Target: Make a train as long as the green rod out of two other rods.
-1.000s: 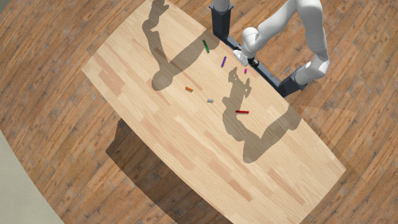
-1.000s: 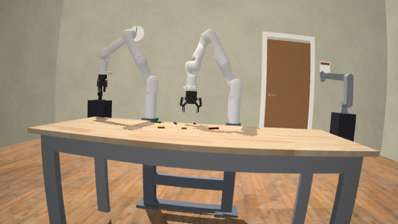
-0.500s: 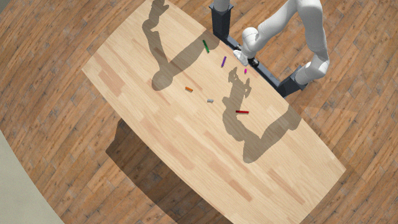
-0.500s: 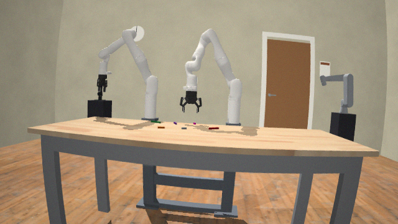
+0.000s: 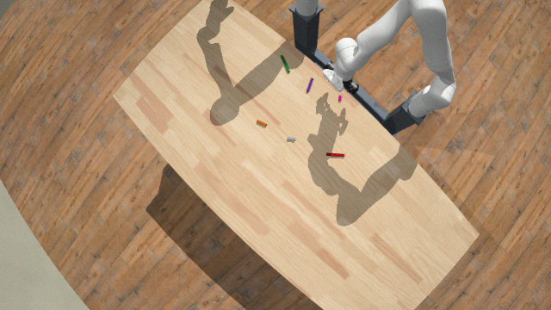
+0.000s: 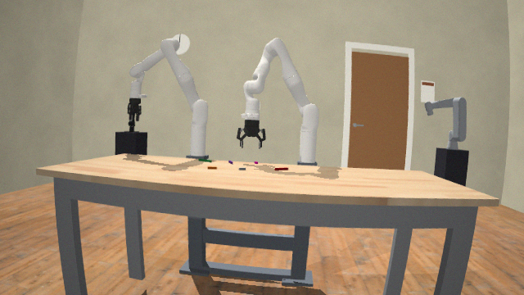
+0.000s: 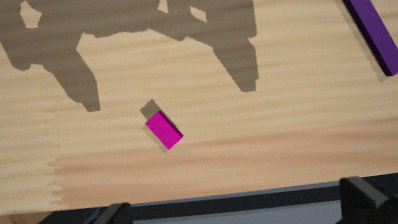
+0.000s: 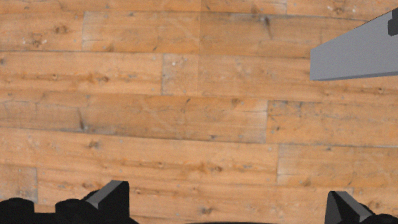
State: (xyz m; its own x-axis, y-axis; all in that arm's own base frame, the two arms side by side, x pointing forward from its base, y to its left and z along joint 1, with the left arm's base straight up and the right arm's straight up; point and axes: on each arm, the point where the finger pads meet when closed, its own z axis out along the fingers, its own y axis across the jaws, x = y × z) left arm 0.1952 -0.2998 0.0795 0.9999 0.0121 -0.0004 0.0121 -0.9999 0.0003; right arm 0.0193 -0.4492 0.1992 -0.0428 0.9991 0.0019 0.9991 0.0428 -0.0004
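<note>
My left gripper is now 280 mm short of the grey rod, 10 mm to the right of it and 70 mm above it. From my left hand the other things lie so: purple rod (80 mm ahead, 90 mm to the right, 70 mm below); magenta rod (30 mm ahead, 40 mm to the left, 70 mm below); green rod (80 mm ahead, 220 mm to the right, 70 mm below).
</note>
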